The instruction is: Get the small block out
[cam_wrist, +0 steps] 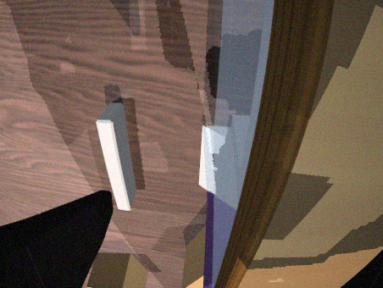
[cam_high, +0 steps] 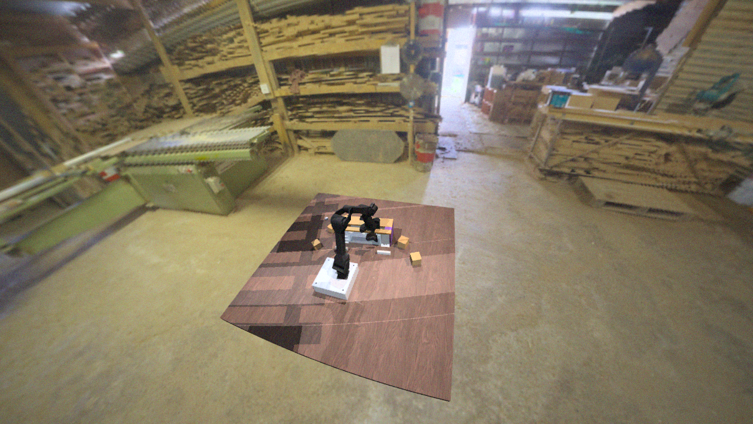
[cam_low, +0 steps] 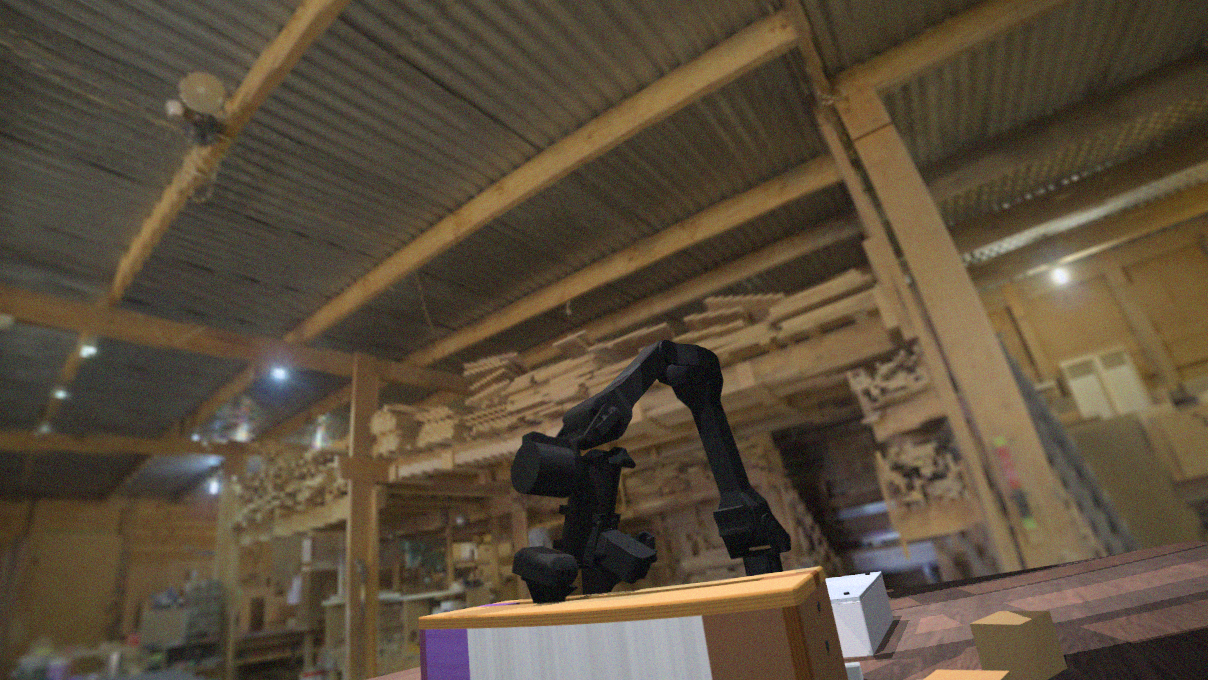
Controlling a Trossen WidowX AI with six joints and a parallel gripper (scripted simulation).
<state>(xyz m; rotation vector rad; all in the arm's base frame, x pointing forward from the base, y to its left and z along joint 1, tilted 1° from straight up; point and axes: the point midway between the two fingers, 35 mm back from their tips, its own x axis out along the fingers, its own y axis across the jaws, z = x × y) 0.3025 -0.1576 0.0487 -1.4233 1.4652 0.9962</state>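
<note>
Now: the tan block 60 mm ahead of my gripper tip and 20 mm to the right of it. Also, from my gripper tip: box (110 mm to the left, 40 mm ahead, 20 mm below).
</note>
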